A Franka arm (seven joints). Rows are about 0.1 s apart.
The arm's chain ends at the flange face. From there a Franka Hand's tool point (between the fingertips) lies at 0.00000 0.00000 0.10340 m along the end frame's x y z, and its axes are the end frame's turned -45 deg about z.
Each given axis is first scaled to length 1.
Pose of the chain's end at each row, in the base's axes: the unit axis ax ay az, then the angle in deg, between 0 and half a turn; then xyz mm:
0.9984 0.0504 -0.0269 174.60 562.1 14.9 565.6
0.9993 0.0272 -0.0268 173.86 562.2 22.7 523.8
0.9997 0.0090 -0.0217 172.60 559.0 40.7 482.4
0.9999 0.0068 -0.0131 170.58 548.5 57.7 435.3
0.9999 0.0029 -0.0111 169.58 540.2 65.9 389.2
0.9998 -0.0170 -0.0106 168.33 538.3 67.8 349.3
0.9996 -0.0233 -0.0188 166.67 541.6 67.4 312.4
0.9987 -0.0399 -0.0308 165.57 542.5 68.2 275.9
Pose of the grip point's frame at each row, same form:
0.9026 0.4284 -0.0429 176.19 557.0 4.9 462.8
0.9122 0.4073 -0.0453 175.50 557.0 11.5 421.1
0.9195 0.3906 -0.0448 174.12 554.7 27.3 380.0
0.9204 0.3886 -0.0436 171.87 545.9 40.8 333.3
0.9218 0.3850 -0.0451 170.86 538.0 47.2 287.5
0.9291 0.3665 -0.0488 169.69 535.8 46.9 248.1
0.9308 0.3604 -0.0620 168.51 537.2 43.7 211.9
0.9357 0.3445 -0.0767 168.02 535.2 42.7 176.0

